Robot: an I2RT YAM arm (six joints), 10 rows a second.
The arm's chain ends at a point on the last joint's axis. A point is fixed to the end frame.
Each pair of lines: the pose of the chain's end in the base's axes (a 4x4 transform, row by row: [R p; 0 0 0 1], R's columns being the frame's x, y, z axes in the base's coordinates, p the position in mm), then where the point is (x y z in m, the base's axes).
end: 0.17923 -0.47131 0.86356 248.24; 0.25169 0.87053 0.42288 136.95; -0.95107 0.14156 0.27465 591.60; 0 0 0 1
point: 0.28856 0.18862 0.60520
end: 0.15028 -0.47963 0.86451 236.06; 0.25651 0.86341 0.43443 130.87; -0.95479 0.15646 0.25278 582.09; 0 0 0 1
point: 0.27599 0.18307 0.59475
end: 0.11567 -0.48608 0.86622 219.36; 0.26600 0.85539 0.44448 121.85; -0.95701 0.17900 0.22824 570.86; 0 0 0 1
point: 0.25896 0.17450 0.58265
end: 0.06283 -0.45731 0.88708 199.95; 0.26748 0.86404 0.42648 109.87; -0.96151 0.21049 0.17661 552.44; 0 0 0 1
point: 0.24123 0.16169 0.56196
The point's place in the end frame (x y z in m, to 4 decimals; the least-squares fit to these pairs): 0.0073 0.0279 0.0604
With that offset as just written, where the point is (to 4 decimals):
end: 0.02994 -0.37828 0.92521 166.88; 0.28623 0.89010 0.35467 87.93; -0.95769 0.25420 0.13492 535.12; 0 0 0 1
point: 0.2124 0.1363 0.5434
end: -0.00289 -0.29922 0.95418 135.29; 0.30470 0.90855 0.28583 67.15; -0.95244 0.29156 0.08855 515.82; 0 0 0 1
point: 0.1846 0.1120 0.5224
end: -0.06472 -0.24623 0.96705 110.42; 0.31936 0.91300 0.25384 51.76; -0.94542 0.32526 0.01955 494.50; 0 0 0 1
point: 0.1615 0.0949 0.4979
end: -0.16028 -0.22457 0.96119 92.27; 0.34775 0.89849 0.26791 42.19; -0.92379 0.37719 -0.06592 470.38; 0 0 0 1
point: 0.1429 0.0860 0.4702
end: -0.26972 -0.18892 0.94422 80.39; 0.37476 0.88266 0.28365 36.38; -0.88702 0.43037 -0.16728 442.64; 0 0 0 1
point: 0.1302 0.0809 0.4381
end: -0.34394 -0.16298 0.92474 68.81; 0.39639 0.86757 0.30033 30.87; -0.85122 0.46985 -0.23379 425.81; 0 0 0 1
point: 0.1176 0.0761 0.4186
